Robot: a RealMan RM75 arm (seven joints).
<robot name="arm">
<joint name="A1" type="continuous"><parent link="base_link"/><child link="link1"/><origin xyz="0.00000 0.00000 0.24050" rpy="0.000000 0.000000 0.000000"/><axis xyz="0 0 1"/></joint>
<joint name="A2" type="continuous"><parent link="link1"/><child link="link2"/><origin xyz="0.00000 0.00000 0.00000" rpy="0.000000 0.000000 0.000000"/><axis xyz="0 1 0"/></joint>
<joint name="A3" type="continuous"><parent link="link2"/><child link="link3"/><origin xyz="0.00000 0.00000 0.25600" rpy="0.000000 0.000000 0.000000"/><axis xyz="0 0 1"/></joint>
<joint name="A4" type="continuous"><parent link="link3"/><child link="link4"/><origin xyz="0.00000 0.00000 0.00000" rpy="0.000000 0.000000 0.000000"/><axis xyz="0 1 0"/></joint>
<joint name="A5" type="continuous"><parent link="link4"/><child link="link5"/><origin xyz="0.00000 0.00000 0.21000" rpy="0.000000 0.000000 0.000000"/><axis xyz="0 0 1"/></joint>
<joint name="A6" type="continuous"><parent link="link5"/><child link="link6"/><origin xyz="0.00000 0.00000 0.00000" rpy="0.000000 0.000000 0.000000"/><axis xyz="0 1 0"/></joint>
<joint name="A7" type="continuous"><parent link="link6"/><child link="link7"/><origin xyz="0.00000 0.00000 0.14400" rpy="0.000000 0.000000 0.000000"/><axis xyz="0 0 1"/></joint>
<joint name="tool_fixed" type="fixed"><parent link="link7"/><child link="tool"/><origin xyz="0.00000 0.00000 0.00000" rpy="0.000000 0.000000 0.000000"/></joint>
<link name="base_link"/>
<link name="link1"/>
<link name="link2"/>
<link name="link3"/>
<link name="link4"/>
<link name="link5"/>
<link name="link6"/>
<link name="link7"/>
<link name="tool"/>
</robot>
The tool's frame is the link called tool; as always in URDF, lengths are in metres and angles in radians. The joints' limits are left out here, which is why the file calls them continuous.
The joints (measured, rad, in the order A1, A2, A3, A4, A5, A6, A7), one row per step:
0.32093, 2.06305, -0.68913, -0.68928, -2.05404, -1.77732, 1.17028
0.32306, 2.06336, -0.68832, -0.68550, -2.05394, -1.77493, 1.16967
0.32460, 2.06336, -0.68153, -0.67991, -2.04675, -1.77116, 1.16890
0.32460, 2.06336, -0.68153, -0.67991, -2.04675, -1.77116, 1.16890
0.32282, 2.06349, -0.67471, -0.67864, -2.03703, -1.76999, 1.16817
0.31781, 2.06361, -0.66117, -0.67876, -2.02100, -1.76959, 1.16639
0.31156, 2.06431, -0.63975, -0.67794, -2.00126, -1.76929, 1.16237
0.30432, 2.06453, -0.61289, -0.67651, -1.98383, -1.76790, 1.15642
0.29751, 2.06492, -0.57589, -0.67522, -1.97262, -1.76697, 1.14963
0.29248, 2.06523, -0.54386, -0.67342, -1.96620, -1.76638, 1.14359
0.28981, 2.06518, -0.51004, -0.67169, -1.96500, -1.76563, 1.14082
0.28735, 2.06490, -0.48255, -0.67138, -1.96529, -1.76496, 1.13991
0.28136, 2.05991, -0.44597, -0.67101, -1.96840, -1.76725, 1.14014
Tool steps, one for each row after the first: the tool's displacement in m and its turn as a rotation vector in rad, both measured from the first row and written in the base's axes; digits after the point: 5 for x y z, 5 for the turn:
-0.00023, 0.00051, -0.00063, 0.00038, 0.00134, -0.00096
-0.00037, 0.00173, -0.00025, 0.01104, 0.00906, -0.00641
-0.00037, 0.00173, -0.00025, 0.01104, 0.00906, -0.00641
-0.00027, 0.00235, 0.00099, 0.02427, 0.01747, -0.01143
0.00038, 0.00289, 0.00378, 0.04865, 0.03109, -0.02035
0.00145, 0.00350, 0.00756, 0.08291, 0.04953, -0.03247
0.00362, 0.00379, 0.01205, 0.12170, 0.06598, -0.04746
0.00683, 0.00382, 0.01741, 0.16479, 0.08044, -0.06609
0.00973, 0.00357, 0.02173, 0.19935, 0.09094, -0.08172
0.01267, 0.00356, 0.02598, 0.23013, 0.09922, -0.09895
0.01530, 0.00334, 0.02960, 0.25424, 0.10451, -0.11386
0.02021, 0.00173, 0.03593, 0.28360, 0.10763, -0.13523

